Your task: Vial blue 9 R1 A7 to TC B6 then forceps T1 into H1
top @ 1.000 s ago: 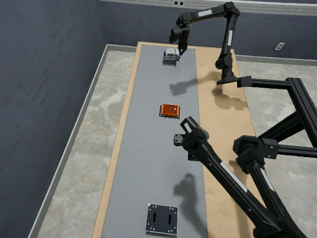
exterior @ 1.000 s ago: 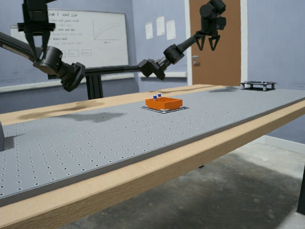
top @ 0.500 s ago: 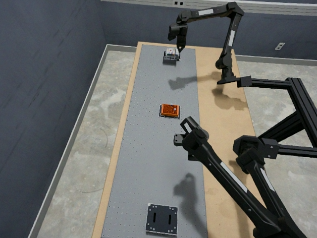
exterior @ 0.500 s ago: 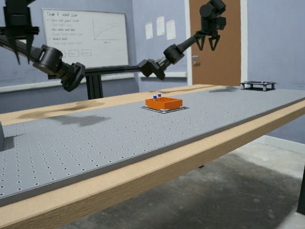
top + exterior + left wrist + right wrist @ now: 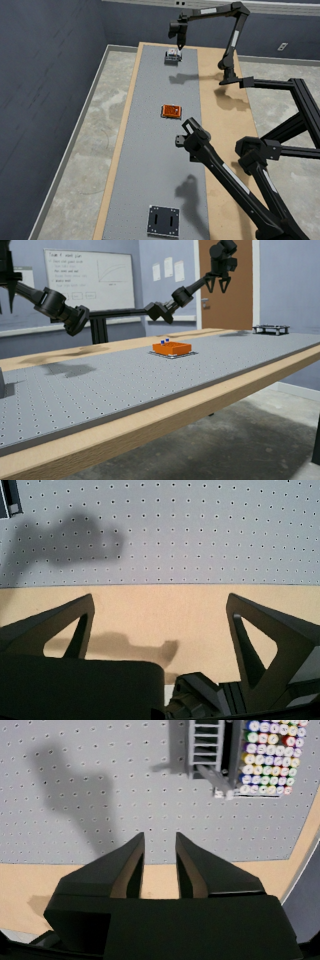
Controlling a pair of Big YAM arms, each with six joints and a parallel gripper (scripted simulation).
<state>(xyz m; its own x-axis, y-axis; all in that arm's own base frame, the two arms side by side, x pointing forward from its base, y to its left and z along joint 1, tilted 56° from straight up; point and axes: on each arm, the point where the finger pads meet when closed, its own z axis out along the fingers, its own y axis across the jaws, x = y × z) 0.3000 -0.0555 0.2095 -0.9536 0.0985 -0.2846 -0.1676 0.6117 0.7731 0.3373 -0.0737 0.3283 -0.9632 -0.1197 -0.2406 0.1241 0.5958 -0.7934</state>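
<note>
Now: the grey holder H1 50 mm ahead of my right hand, 60 mm to the right of it and 180 mm below it. From my right hand the other things lie so: orange tube carrier: 60 mm ahead, 500 mm to the left, 170 mm below.
</note>
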